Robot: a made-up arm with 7 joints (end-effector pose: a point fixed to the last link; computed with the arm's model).
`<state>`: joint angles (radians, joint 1 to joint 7).
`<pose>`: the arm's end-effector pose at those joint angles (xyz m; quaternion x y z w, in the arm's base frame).
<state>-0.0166 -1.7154 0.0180 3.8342 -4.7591 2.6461 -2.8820</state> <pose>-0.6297 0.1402 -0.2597 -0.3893 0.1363 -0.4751 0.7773</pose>
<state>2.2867 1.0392 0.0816 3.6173 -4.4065 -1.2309 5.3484</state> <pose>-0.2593 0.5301 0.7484 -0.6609 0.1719 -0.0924 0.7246</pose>
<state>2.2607 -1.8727 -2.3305 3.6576 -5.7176 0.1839 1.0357</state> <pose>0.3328 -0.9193 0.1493 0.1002 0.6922 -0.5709 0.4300</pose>
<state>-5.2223 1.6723 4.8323 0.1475 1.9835 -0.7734 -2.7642</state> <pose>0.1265 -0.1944 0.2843 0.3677 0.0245 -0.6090 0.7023</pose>
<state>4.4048 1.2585 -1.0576 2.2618 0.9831 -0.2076 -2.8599</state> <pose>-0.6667 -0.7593 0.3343 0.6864 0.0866 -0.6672 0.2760</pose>
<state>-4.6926 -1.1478 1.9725 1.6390 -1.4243 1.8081 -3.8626</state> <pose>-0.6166 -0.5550 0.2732 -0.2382 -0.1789 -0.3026 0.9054</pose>
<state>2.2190 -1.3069 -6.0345 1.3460 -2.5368 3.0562 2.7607</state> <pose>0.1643 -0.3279 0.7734 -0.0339 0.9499 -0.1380 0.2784</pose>
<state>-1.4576 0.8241 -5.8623 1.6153 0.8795 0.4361 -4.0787</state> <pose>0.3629 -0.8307 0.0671 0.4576 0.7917 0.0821 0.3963</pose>
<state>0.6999 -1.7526 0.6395 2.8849 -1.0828 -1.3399 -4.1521</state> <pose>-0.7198 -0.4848 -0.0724 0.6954 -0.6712 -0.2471 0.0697</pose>
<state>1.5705 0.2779 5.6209 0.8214 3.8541 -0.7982 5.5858</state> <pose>0.2003 0.4095 0.0909 0.4999 -0.8510 -0.1358 0.0859</pose>
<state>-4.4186 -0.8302 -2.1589 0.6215 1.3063 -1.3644 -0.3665</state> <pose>0.3783 -0.2292 -0.0138 0.6444 -0.6692 0.2449 0.2774</pose>
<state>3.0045 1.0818 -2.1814 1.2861 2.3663 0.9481 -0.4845</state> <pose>-0.0473 0.6263 0.6786 -0.5631 -0.3366 -0.2170 0.7228</pose>
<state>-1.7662 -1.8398 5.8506 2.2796 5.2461 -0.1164 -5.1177</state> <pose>0.1055 1.0145 0.3135 -0.4145 0.2945 0.5304 0.6783</pose>
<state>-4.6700 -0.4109 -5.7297 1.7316 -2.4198 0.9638 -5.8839</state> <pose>-0.3448 0.2680 1.0026 0.0815 0.1915 0.9712 0.1164</pose>
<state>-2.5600 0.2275 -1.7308 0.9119 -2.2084 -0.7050 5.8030</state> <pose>-0.3302 0.4031 0.2444 0.7705 -0.5774 -0.2646 0.0537</pose>
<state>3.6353 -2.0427 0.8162 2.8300 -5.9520 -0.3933 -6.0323</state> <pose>0.8192 0.4669 -0.2788 0.3279 0.7720 0.4692 0.2763</pose>
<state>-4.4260 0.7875 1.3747 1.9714 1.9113 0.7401 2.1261</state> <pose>-0.7624 0.4288 0.6309 0.3176 -0.2105 -0.5873 0.7140</pose>
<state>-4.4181 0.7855 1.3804 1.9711 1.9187 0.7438 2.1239</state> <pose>-0.7653 0.4191 0.6350 0.3149 -0.2065 -0.5835 0.7195</pose>
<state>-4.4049 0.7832 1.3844 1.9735 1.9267 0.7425 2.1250</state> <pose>-0.7697 0.4073 0.6391 0.3124 -0.2046 -0.5778 0.7258</pose>
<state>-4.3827 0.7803 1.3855 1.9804 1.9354 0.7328 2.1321</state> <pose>-0.7767 0.3922 0.6433 0.3108 -0.2060 -0.5685 0.7334</pose>
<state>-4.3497 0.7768 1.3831 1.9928 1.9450 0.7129 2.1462</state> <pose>-0.7865 0.3728 0.6474 0.3101 -0.2114 -0.5550 0.7424</pose>
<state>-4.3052 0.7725 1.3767 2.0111 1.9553 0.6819 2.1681</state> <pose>-0.7988 0.3486 0.6516 0.3105 -0.2212 -0.5368 0.7526</pose>
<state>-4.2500 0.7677 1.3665 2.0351 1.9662 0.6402 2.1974</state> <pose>-0.8129 0.3199 0.6557 0.3119 -0.2352 -0.5142 0.7636</pose>
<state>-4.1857 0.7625 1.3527 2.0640 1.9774 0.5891 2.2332</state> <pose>-0.8275 0.2871 0.6596 0.3140 -0.2529 -0.4875 0.7744</pose>
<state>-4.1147 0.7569 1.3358 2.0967 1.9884 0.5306 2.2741</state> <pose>-0.8416 0.2511 0.6634 0.3166 -0.2735 -0.4579 0.7844</pose>
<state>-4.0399 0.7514 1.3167 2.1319 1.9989 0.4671 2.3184</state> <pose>-0.8540 0.2132 0.6670 0.3194 -0.2959 -0.4265 0.7928</pose>
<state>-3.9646 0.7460 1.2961 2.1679 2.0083 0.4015 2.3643</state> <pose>-0.8640 0.1751 0.6703 0.3221 -0.3191 -0.3948 0.7991</pose>
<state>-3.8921 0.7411 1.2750 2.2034 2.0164 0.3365 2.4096</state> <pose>-0.8711 0.1389 0.6733 0.3243 -0.3422 -0.3644 0.8031</pose>
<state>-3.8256 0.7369 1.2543 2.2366 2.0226 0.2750 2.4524</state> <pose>-0.8757 0.1062 0.6757 0.3260 -0.3641 -0.3369 0.8048</pose>
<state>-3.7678 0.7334 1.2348 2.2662 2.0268 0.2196 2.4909</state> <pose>-0.8782 0.0786 0.6776 0.3273 -0.3839 -0.3136 0.8045</pose>
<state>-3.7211 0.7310 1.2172 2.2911 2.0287 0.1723 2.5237</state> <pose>-0.8793 0.0577 0.6785 0.3281 -0.4011 -0.2955 0.8026</pose>
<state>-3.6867 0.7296 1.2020 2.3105 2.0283 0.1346 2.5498</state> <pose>-0.8798 0.0439 0.6786 0.3285 -0.4153 -0.2833 0.7996</pose>
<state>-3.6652 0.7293 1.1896 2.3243 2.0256 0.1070 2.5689</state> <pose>-0.8802 0.0377 0.6777 0.3287 -0.4264 -0.2770 0.7959</pose>
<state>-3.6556 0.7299 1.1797 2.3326 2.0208 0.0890 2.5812</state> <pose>-0.8809 0.0382 0.6758 0.3290 -0.4344 -0.2762 0.7917</pose>
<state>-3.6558 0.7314 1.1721 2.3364 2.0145 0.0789 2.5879</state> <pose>-0.8820 0.0443 0.6731 0.3292 -0.4401 -0.2796 0.7872</pose>
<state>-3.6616 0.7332 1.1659 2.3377 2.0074 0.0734 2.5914</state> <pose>-0.8831 0.0536 0.6701 0.3295 -0.4443 -0.2854 0.7827</pose>
